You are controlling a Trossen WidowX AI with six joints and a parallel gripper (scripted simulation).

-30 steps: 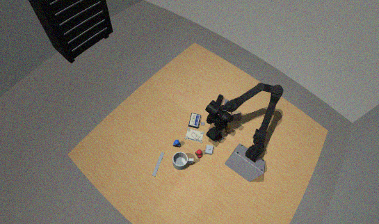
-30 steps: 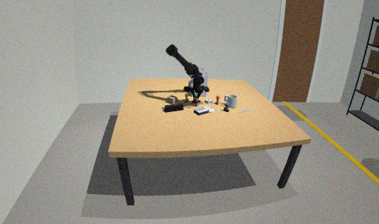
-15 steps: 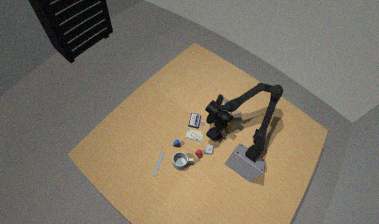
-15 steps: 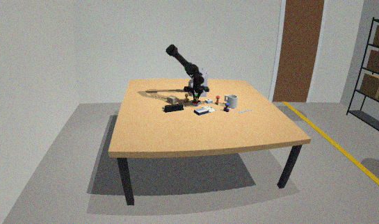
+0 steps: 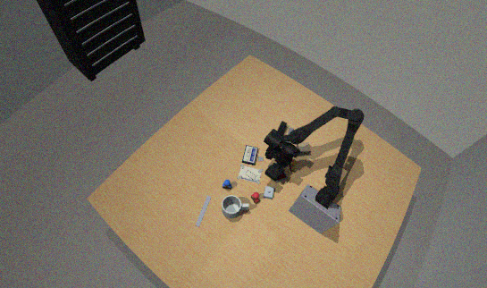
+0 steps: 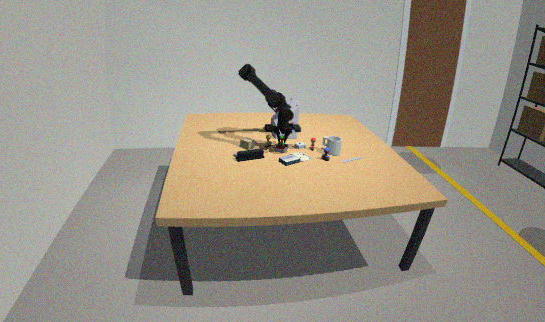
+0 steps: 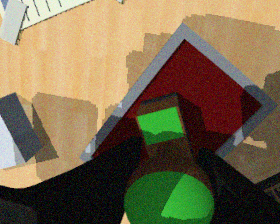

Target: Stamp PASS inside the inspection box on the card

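My gripper tip is 3 cm above the red ink pad. The rest, counted from my gripper tip: yellow stamp 7 cm to the right, 4 cm behind, 2 cm below; then small white box 11 cm to the left, 2 cm below, 2 cm behind; then green-knobbed stamp right at my gripper tip.
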